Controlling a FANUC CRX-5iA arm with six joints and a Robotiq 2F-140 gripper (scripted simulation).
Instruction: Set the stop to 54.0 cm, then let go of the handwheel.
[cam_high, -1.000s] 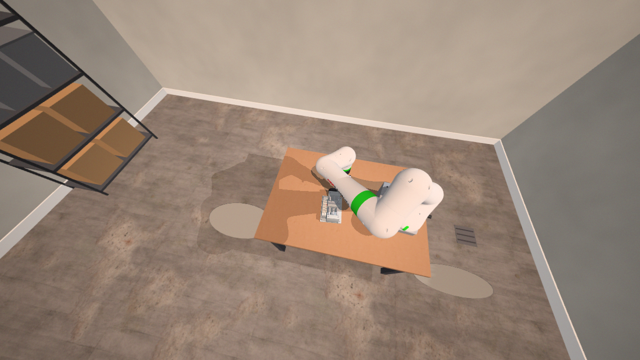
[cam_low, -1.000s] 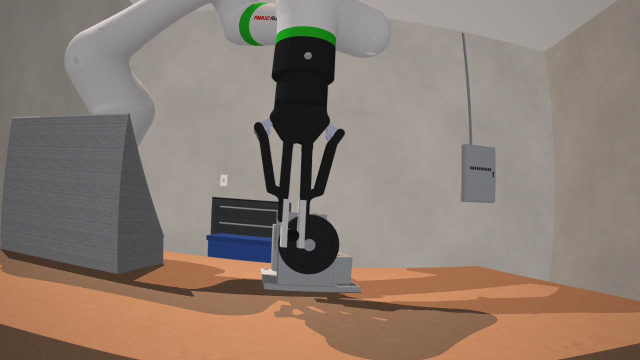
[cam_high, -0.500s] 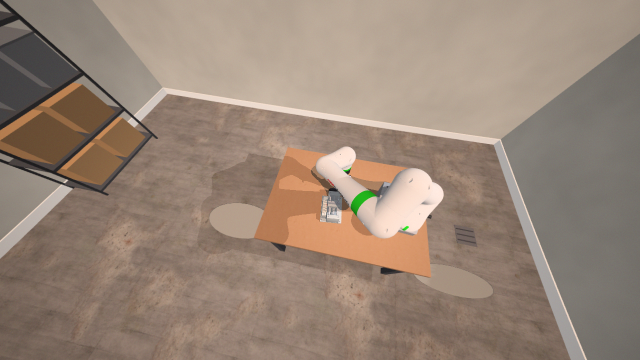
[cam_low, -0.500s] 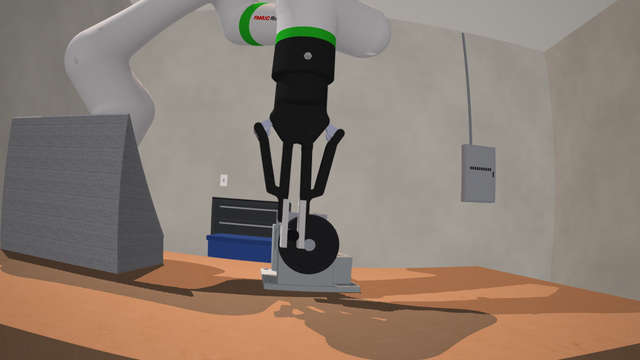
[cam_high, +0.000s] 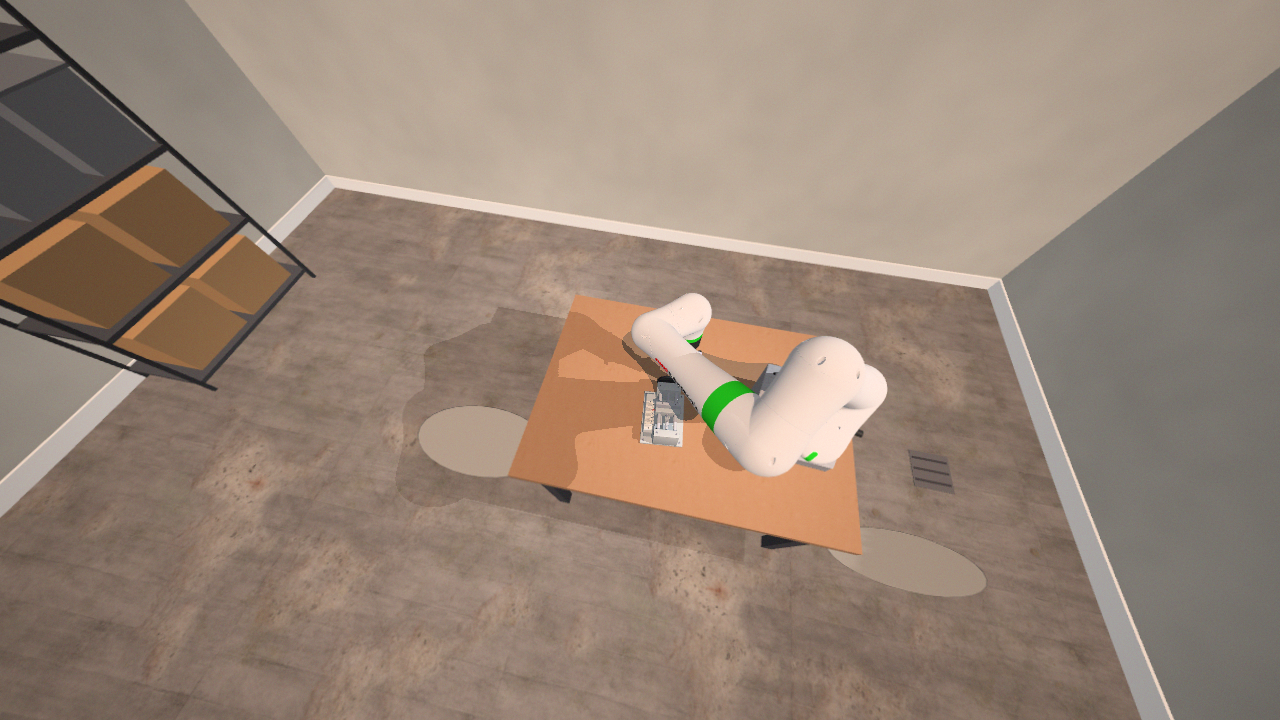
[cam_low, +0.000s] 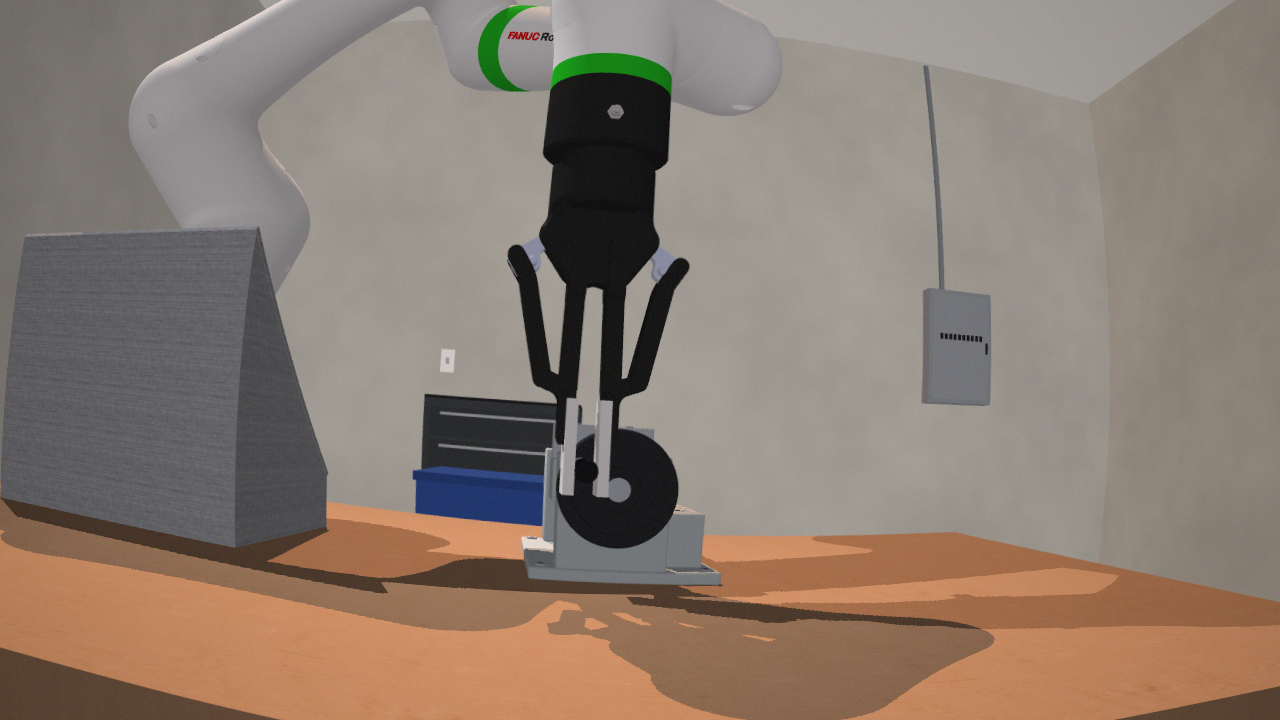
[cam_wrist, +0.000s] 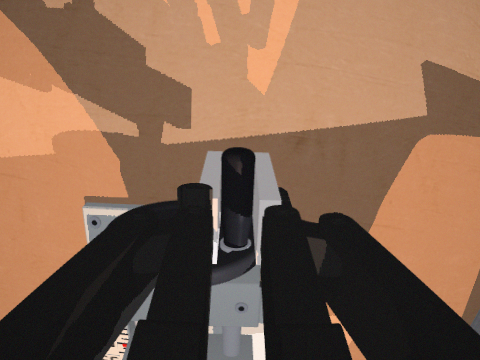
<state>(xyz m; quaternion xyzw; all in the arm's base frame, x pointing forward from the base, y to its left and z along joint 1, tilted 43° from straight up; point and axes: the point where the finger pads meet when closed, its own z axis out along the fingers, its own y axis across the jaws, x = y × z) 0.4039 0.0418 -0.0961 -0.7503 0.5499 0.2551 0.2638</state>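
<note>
Now: hand 2 cm above the black crank knob. The rest, counted from my hand: sliding stop block (15 cm to the left, 1 cm below); then black handwheel (2 cm to the left, 2 cm below).
</note>
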